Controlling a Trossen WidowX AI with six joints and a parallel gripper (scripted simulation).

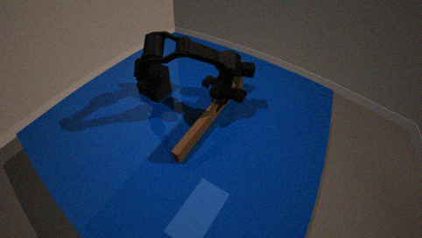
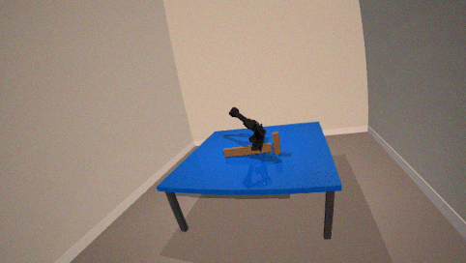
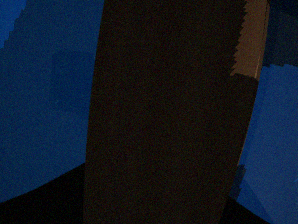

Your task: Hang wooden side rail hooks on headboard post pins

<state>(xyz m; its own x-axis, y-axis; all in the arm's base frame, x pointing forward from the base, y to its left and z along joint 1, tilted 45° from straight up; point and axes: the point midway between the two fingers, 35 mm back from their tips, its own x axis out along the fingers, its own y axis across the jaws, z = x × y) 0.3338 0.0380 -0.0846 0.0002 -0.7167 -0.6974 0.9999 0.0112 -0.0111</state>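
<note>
Right now my gripper tip is 140 mm to the right of the headboard post and 40 mm below it.
</note>
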